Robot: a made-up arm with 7 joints. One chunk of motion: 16 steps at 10 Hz.
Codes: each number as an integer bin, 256 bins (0 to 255) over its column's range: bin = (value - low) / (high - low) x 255, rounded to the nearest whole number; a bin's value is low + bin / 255 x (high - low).
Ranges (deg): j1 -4..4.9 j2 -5.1..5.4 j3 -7.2..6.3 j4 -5.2..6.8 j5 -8.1..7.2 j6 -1.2..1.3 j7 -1.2..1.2
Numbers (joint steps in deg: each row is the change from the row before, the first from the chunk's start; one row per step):
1: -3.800 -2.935 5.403 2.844 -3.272 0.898 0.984
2: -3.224 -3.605 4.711 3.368 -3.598 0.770 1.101
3: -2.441 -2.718 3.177 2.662 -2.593 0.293 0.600
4: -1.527 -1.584 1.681 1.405 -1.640 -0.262 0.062
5: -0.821 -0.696 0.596 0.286 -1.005 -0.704 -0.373
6: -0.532 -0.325 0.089 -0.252 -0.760 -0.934 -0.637
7: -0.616 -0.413 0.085 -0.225 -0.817 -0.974 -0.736
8: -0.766 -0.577 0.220 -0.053 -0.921 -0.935 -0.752
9: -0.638 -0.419 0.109 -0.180 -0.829 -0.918 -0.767
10: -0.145 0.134 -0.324 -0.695 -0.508 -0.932 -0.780
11: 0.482 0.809 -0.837 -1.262 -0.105 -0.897 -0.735
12: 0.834 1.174 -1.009 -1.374 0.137 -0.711 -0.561
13: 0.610 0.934 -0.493 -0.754 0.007 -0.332 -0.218
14: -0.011 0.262 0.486 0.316 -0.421 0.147 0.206
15: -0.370 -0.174 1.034 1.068 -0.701 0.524 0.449
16: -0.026 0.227 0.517 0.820 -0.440 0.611 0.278
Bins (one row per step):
1: 6 53 238 171 80 214 232
2: 22 36 225 182 75 201 244
3: 45 58 196 167 92 152 191
4: 71 85 168 140 108 96 134
5: 91 107 147 117 118 51 88
6: 99 116 138 105 122 27 60
7: 97 114 138 106 121 23 49
8: 93 110 140 109 120 27 48
9: 96 114 138 107 121 29 46
10: 110 127 130 96 127 27 45
11: 128 144 120 84 133 31 49
12: 139 152 117 81 137 50 68
13: 132 147 127 94 135 89 104
14: 114 130 145 117 128 137 149
15: 104 120 156 133 123 176 175
16: 114 129 146 128 128 185 157

